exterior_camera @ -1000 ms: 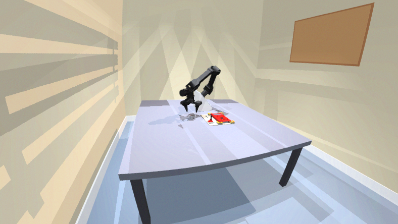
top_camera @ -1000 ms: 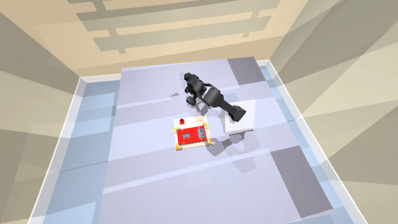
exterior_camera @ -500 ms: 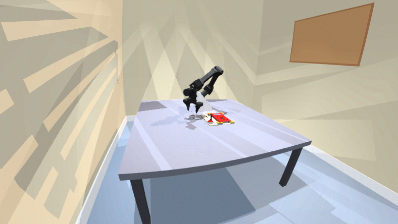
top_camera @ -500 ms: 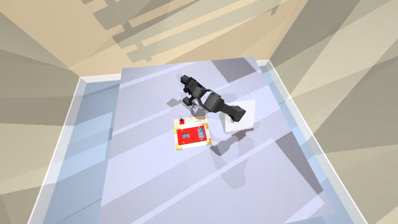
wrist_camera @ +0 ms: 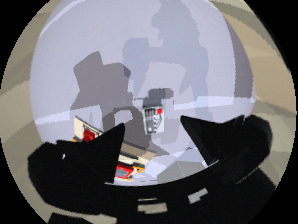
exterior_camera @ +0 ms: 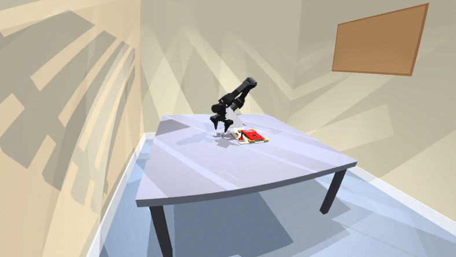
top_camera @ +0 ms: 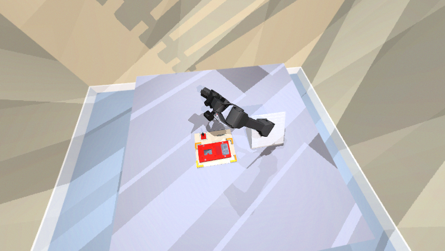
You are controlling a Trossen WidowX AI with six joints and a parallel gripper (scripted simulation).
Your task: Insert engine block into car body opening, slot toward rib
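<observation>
The grey engine block is 1 cm to the left of my gripper tip and 3 cm below it.
</observation>
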